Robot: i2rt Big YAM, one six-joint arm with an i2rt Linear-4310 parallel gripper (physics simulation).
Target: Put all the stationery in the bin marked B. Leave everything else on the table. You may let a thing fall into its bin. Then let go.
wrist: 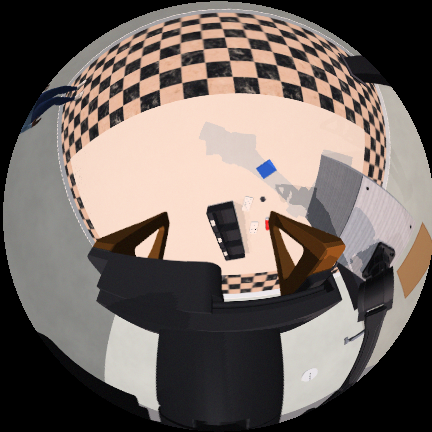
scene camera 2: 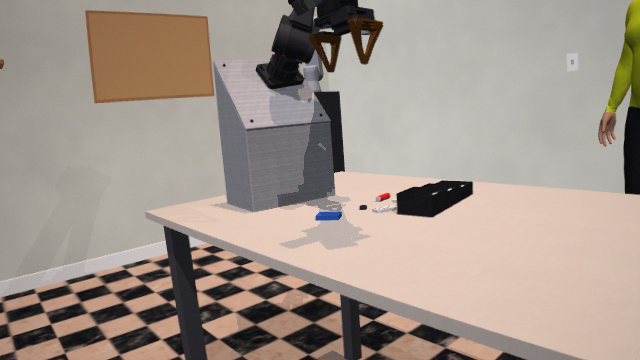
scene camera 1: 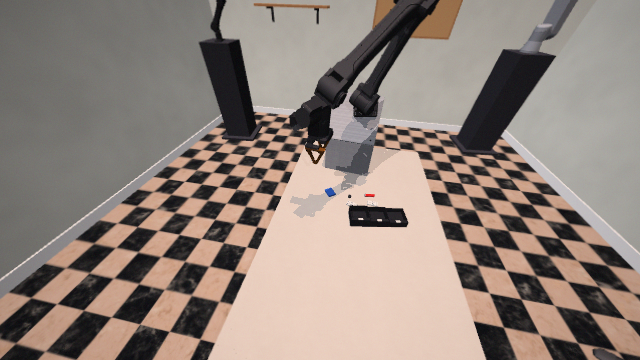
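Pixels of known places: gripper, fingertip midpoint: (wrist: 218, 216) (scene camera 2: 346, 68) (scene camera 1: 318, 156); arm's base, link origin: (wrist: 378, 262) (scene camera 2: 279, 76) (scene camera 1: 365, 108).
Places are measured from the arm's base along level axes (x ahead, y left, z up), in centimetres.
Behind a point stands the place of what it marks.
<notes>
My gripper (scene camera 1: 315, 161) @(x 41.2, y -20.9, z -3.2 cm) (scene camera 2: 348, 67) @(x 41.2, y -20.9, z -3.2 cm) (wrist: 218, 216) @(x 41.2, y -20.9, z -3.2 cm) is open and empty, high above the table. A flat blue block (scene camera 1: 330, 192) @(x 29.6, y -15.2, z -33.1 cm) (scene camera 2: 328, 216) @(x 30.1, y -16.8, z -33.3 cm) (wrist: 266, 169) @(x 28.9, y -15.2, z -33.2 cm) lies nearest the arm's shadow. A short red cylinder with a pale end (scene camera 1: 369, 195) @(x 29.8, y 4.9, z -33.1 cm) (scene camera 2: 383, 197) @(x 30.0, y 4.4, z -33.3 cm) (wrist: 267, 224) @(x 29.3, y 4.9, z -32.7 cm) lies near the bins, beside a finger's outline in the wrist view. A small black round piece (scene camera 1: 349, 196) @(x 31.3, y -5.4, z -33.3 cm) (scene camera 2: 363, 207) @(x 31.3, y -5.9, z -33.6 cm) (wrist: 262, 199) @(x 30.8, y -5.2, z -33.3 cm) lies between them. Two white dotted tiles lie by the bins, one tile (scene camera 1: 351, 203) @(x 35.9, y -4.5, z -33.5 cm) (scene camera 2: 384, 209) @(x 37.0, y -5.5, z -33.6 cm) (wrist: 247, 203) @(x 35.8, y -4.5, z -33.4 cm) and another tile (scene camera 1: 371, 203) @(x 35.0, y 5.3, z -33.4 cm) (wrist: 254, 227) @(x 34.1, y 5.8, z -33.3 cm). The black three-compartment bin unit (scene camera 1: 365, 224) @(x 48.6, y 1.0, z -32.6 cm) (scene camera 2: 414, 204) @(x 45.0, y -5.8, z -31.7 cm) (wrist: 220, 205) @(x 44.4, y -5.8, z -32.4 cm) has white labels, letters unreadable.
The grey metal arm pedestal (scene camera 1: 348, 154) @(x 10.5, y -6.6, z -21.8 cm) (scene camera 2: 290, 162) @(x 10.1, y -7.9, z -23.2 cm) (wrist: 332, 187) @(x 9.4, y -11.3, z -24.3 cm) stands at the table's end, near the small things. The pale table (scene camera 1: 350, 290) @(x 75.9, y -6.4, z -34.2 cm) (scene camera 2: 500, 240) @(x 66.9, y -14.6, z -34.2 cm) (wrist: 135, 165) @(x 69.5, y -25.6, z -34.2 cm) extends beyond the bin unit. Dark stands (scene camera 1: 230, 85) (scene camera 1: 505, 100) are off the table.
</notes>
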